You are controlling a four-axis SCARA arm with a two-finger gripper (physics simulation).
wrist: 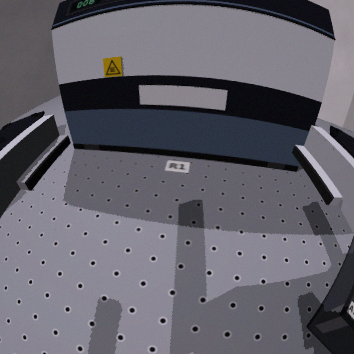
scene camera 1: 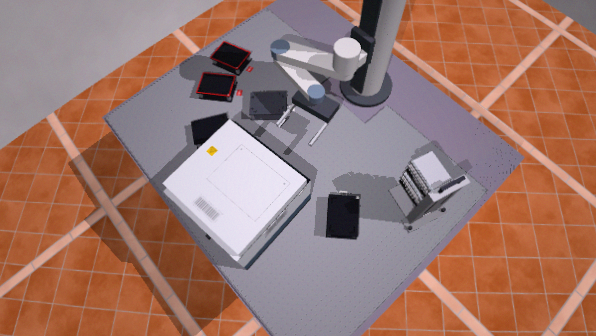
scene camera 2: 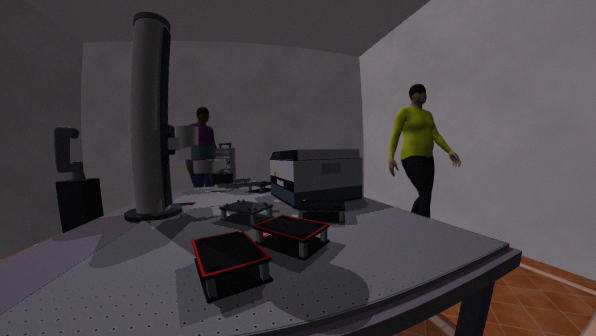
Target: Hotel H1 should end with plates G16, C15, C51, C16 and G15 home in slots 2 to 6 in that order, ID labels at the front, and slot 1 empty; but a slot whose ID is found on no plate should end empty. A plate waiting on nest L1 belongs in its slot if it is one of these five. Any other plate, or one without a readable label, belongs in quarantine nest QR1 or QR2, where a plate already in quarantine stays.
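Where they show: gripper, fingertip midpoint: (wrist: 181, 125) (scene camera 1: 293, 135) (scene camera 2: 254, 181); arm's base, link origin: (scene camera 1: 365, 85) (scene camera 2: 154, 213).
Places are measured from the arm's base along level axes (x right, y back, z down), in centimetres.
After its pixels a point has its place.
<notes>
My gripper (scene camera 1: 295, 134) @(x -2.3, y -47.7, z -12.4 cm) (wrist: 181, 125) @(x -2.3, y -47.7, z -12.4 cm) is open and empty, low over the table between the grey nest and the white instrument. The hotel (scene camera 1: 421, 207) @(x -57.8, y -36.4, z -19.9 cm) (scene camera 2: 231, 159) @(x -56.8, y -34.1, z -22.8 cm) stands far from it, at the right of scene camera 1, with several pale plates stacked inside; their IDs and slots cannot be read. Two red-rimmed quarantine nests, one nearer the table corner (scene camera 1: 230, 56) @(x 54.5, y -38.9, z -6.3 cm) (scene camera 2: 230, 251) @(x 56.9, y -39.1, z -6.3 cm) and one beside it (scene camera 1: 216, 85) @(x 45.0, y -54.3, z -6.3 cm) (scene camera 2: 291, 226) @(x 46.7, y -53.9, z -6.3 cm), show bare black tops. Which is QR1 cannot be read. A black nest (scene camera 1: 343, 216) @(x -39.5, y -55.2, z -6.3 cm) stands between instrument and hotel, with no plate seen on it; its label is unreadable.
A white instrument (scene camera 1: 240, 182) @(x -10.1, y -78.1, z -26.7 cm) (scene camera 2: 327, 175) @(x 10.9, y -79.9, z -14.7 cm) (wrist: 190, 55) @(x -4.8, y -61.1, z -15.6 cm) stands ahead of the fingers, with label R1 (wrist: 177, 166) @(x -5.3, y -58.5, z -1.3 cm) before it. The grey nest A1 (scene camera 1: 268, 104) @(x 19.9, y -43.4, z -6.3 cm) (scene camera 2: 246, 207) @(x 23.1, y -43.0, z -6.3 cm) (wrist: 332, 320) @(x 11.7, y -40.7, z -4.0 cm) is close beside one finger. Another black nest (scene camera 1: 210, 129) @(x 27.5, y -70.4, z -6.2 cm) (scene camera 2: 321, 206) @(x 31.1, y -68.5, z -6.3 cm) stands beside the instrument.
</notes>
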